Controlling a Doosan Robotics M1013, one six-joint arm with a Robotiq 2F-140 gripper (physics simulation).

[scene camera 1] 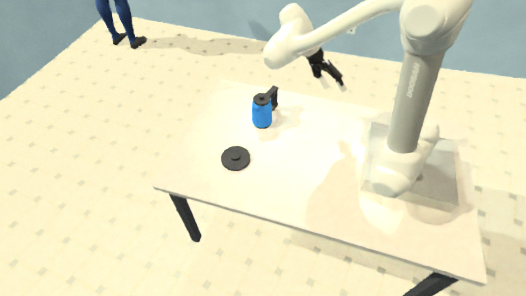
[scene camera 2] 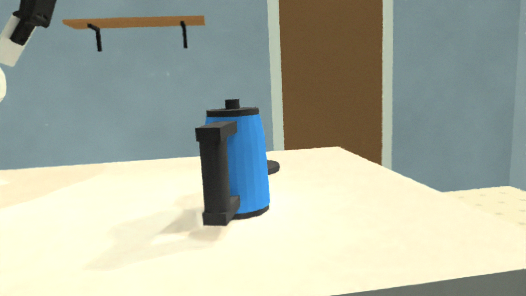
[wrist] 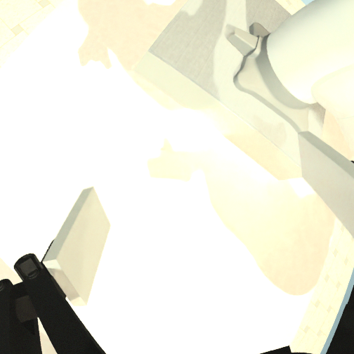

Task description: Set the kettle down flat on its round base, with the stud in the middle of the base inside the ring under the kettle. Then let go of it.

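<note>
The blue kettle [scene camera 1: 262, 116] [scene camera 2: 248, 165] with black lid and handle stands upright on the table, apart from its base. In scene camera 1 its handle points to the back right; in scene camera 2 the handle is at the near left. The ring under the kettle is hidden. The round black base [scene camera 1: 227, 163] [scene camera 2: 273, 167] lies flat, nearer the front edge in scene camera 1, with its stud [scene camera 1: 235, 156] in the middle. My gripper [scene camera 1: 332, 83] [wrist: 200, 181] is open and empty, high up and to the right of the kettle. Scene camera 2 shows part of it at top left.
The arm's foot stands on a grey plate [scene camera 1: 445, 177] [wrist: 195, 45] at the right of the table [scene camera 1: 300, 200] [scene camera 2: 350, 240]. The arm reaches over the table's back. A person's legs [scene camera 1: 125, 20] show at the far left back. A wall shelf [scene camera 2: 140, 21] and a brown door [scene camera 2: 330, 75] are behind.
</note>
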